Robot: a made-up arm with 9 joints.
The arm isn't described. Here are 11 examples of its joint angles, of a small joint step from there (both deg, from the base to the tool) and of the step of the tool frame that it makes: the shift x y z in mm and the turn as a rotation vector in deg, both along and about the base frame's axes.
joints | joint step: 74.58 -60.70 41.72 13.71 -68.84 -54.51 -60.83 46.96 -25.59 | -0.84 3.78 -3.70 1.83 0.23 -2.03 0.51 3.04 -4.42
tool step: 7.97 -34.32 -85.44 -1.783 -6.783 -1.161
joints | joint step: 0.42 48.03 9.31 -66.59 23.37 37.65 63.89 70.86 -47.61 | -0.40 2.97 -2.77 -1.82 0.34 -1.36 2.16 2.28 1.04
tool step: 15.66 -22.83 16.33 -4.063 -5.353 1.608
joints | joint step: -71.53 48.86 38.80 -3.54 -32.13 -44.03 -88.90 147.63 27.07 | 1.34 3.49 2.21 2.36 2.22 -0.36 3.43 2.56 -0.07
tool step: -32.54 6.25 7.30 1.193 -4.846 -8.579
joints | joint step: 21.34 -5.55 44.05 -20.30 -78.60 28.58 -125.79 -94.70 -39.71 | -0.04 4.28 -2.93 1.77 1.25 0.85 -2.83 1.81 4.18
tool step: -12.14 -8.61 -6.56 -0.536 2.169 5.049
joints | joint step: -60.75 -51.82 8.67 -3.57 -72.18 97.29 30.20 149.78 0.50 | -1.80 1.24 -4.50 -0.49 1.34 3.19 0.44 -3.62 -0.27
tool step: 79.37 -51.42 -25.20 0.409 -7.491 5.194
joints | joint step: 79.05 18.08 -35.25 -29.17 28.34 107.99 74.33 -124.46 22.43 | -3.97 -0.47 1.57 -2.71 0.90 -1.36 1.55 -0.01 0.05
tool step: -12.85 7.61 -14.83 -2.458 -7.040 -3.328
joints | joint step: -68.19 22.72 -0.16 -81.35 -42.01 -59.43 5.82 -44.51 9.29 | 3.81 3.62 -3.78 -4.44 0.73 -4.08 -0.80 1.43 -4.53
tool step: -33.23 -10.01 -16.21 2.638 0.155 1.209
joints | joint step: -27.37 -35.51 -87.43 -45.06 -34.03 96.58 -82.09 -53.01 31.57 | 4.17 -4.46 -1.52 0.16 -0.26 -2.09 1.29 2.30 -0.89
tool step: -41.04 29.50 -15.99 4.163 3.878 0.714
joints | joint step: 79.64 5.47 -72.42 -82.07 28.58 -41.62 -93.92 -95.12 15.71 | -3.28 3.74 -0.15 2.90 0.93 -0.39 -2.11 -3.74 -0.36
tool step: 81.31 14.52 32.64 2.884 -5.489 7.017
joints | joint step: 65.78 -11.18 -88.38 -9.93 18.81 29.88 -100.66 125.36 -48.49 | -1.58 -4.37 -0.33 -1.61 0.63 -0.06 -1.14 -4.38 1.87
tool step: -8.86 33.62 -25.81 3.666 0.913 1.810
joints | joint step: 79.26 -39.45 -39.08 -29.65 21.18 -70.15 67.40 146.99 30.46 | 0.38 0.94 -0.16 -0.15 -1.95 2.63 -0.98 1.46 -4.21
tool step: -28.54 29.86 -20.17 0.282 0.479 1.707
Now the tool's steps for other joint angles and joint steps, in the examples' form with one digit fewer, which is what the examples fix.
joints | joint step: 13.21 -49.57 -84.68 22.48 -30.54 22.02 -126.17 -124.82 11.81 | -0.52 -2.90 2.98 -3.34 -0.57 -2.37 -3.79 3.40 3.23
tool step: -21.9 30.9 8.8 -5.60 4.28 -4.72
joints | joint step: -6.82 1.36 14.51 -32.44 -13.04 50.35 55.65 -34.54 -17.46 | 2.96 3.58 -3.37 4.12 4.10 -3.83 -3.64 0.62 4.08
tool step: 35.2 13.1 62.3 -12.30 -2.88 3.73
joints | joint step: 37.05 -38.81 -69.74 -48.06 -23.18 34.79 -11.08 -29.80 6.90 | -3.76 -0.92 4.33 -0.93 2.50 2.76 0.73 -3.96 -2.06
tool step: 35.8 -27.3 4.7 -0.97 -5.28 0.63
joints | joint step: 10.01 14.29 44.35 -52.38 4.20 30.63 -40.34 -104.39 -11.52 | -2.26 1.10 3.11 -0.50 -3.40 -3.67 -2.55 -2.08 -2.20
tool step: 11.2 -8.5 -5.4 -0.04 -2.27 -3.00
